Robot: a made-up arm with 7 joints. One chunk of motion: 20 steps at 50 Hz.
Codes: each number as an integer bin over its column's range. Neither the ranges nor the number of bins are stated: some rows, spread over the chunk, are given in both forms.
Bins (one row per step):
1: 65 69 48 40 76 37 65
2: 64 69 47 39 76 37 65
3: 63 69 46 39 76 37 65
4: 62 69 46 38 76 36 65
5: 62 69 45 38 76 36 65
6: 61 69 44 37 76 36 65
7: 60 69 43 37 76 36 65
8: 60 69 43 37 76 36 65
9: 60 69 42 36 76 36 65
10: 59 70 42 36 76 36 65
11: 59 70 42 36 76 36 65
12: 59 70 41 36 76 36 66
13: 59 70 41 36 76 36 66
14: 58 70 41 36 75 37 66
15: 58 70 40 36 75 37 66
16: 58 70 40 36 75 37 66
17: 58 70 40 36 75 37 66
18: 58 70 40 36 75 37 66
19: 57 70 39 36 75 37 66
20: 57 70 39 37 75 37 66
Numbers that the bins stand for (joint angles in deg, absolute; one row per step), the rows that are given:
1: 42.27 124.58 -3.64 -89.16 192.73 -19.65 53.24
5: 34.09 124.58 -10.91 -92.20 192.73 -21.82 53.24
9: 28.64 124.58 -18.18 -95.24 192.73 -21.82 53.24
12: 25.91 126.43 -20.61 -95.24 192.73 -21.82 56.67
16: 23.18 126.43 -23.03 -95.24 185.46 -19.65 56.67
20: 20.45 126.43 -25.46 -93.72 185.46 -19.65 56.67
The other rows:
2: 39.55 124.58 -6.06 -90.68 192.73 -19.65 53.24
3: 36.82 124.58 -8.49 -90.68 192.73 -19.65 53.24
4: 34.09 124.58 -8.49 -92.20 192.73 -21.82 53.24
6: 31.36 124.58 -13.33 -93.72 192.73 -21.82 53.24
7: 28.64 124.58 -15.76 -93.72 192.73 -21.82 53.24
8: 28.64 124.58 -15.76 -93.72 192.73 -21.82 53.24
10: 25.91 126.43 -18.18 -95.24 192.73 -21.82 53.24
11: 25.91 126.43 -18.18 -95.24 192.73 -21.82 53.24
13: 25.91 126.43 -20.61 -95.24 192.73 -21.82 56.67
14: 23.18 126.43 -20.61 -95.24 185.46 -19.65 56.67
15: 23.18 126.43 -23.03 -95.24 185.46 -19.65 56.67
17: 23.18 126.43 -23.03 -95.24 185.46 -19.65 56.67
18: 23.18 126.43 -23.03 -95.24 185.46 -19.65 56.67
19: 20.45 126.43 -25.46 -95.24 185.46 -19.65 56.67

